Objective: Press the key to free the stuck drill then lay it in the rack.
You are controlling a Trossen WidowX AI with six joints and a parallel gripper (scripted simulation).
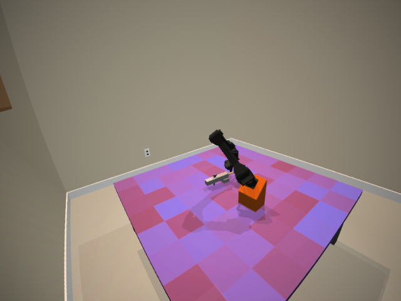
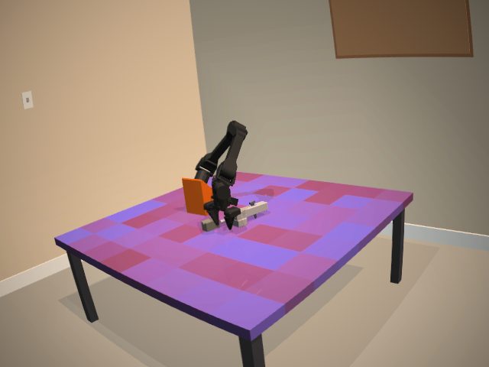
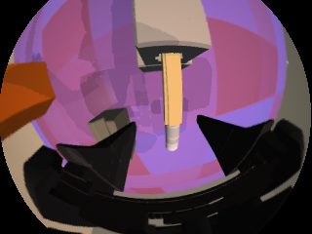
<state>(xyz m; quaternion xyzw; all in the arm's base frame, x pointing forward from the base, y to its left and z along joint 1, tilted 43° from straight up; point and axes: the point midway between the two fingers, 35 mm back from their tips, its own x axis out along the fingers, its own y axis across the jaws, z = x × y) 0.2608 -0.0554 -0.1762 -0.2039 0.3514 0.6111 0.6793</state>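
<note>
The drill is 5 cm to the left of my gripper tip, 3 cm above it and 1 cm ahead of it. The rest, counted from my gripper tip: grey rack block (8 cm behind); dark key (17 cm to the left, 4 cm ahead, 3 cm above); fixture block (15 cm to the left, 3 cm ahead, 2 cm above).
</note>
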